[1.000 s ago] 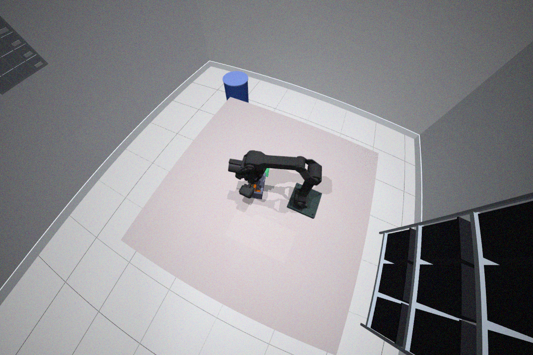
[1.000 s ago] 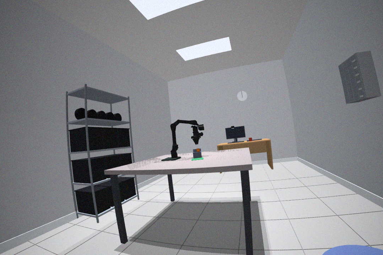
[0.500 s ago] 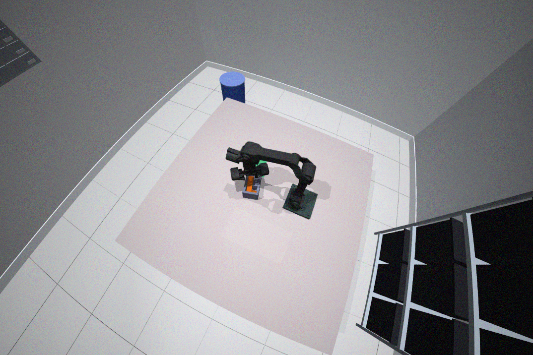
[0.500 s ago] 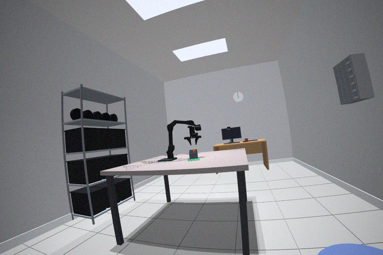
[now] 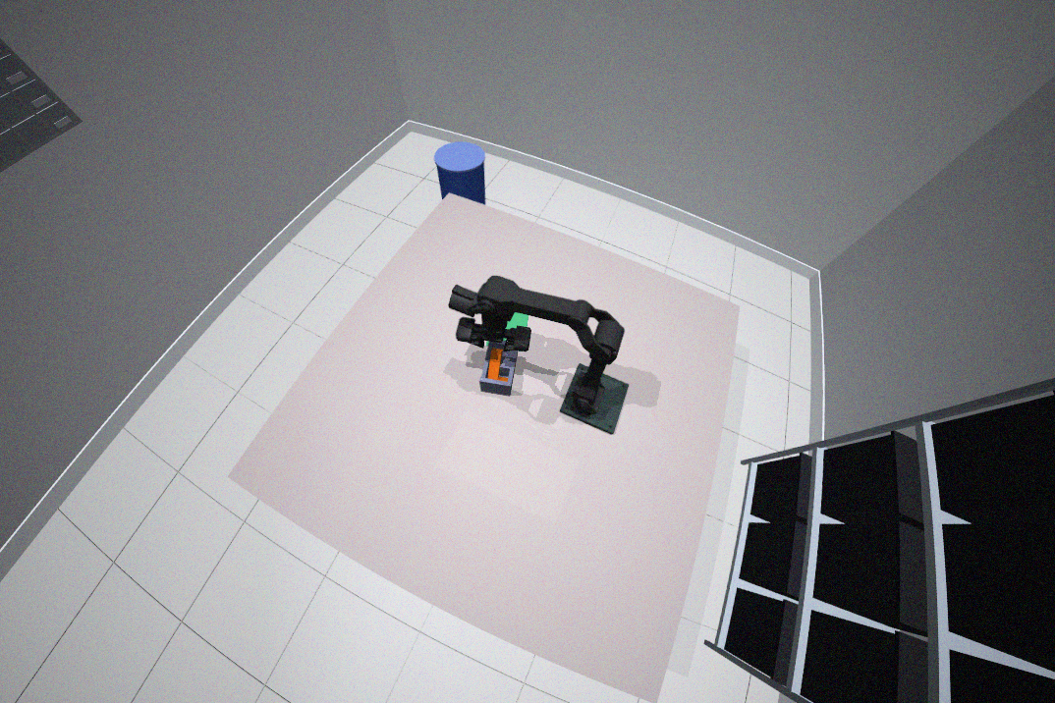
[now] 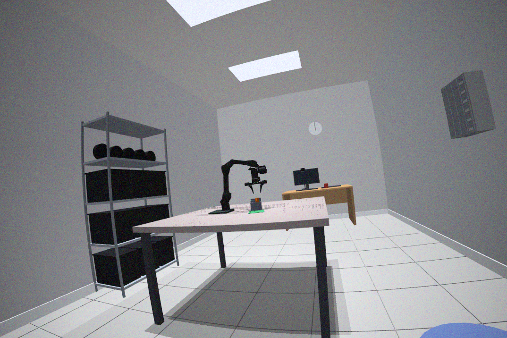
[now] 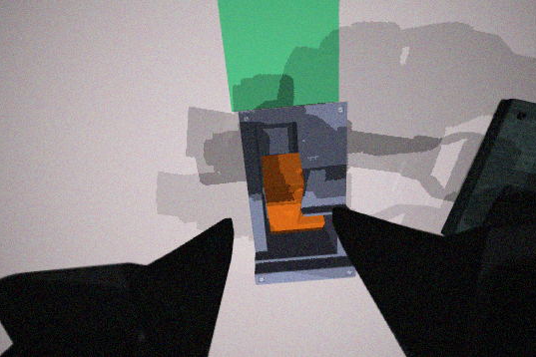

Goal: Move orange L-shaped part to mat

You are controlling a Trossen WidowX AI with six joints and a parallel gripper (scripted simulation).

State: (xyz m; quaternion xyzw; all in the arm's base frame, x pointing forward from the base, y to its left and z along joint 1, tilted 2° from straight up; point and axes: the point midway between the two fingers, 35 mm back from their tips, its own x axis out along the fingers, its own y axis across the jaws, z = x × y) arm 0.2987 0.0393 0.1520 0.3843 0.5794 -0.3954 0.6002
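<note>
Now: the orange L-shaped part 9 cm below my gripper tip, 3 cm behind it and 2 cm to the left of it. From my gripper tip the other things lie so: green mat: 15 cm below, 14 cm to the right, 4 cm ahead.
</note>
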